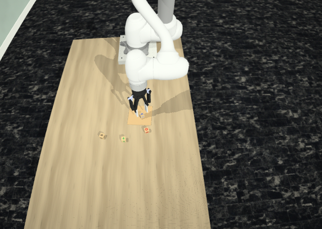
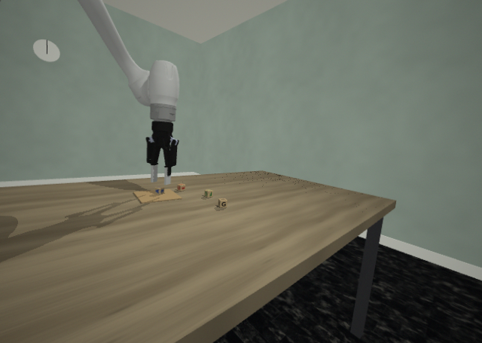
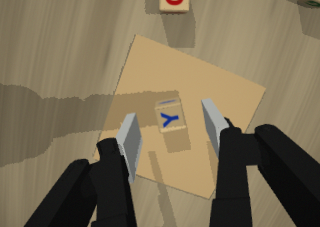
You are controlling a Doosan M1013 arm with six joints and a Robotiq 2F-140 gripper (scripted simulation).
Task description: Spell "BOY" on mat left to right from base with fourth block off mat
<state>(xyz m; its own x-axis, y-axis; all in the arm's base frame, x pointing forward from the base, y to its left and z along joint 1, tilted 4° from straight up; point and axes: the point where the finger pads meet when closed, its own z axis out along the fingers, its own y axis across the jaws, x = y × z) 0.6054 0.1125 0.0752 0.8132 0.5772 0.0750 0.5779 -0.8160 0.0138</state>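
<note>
My hand is 1 cm past the tan square mat, 1 cm to the left of it and 7 cm above it.
</note>
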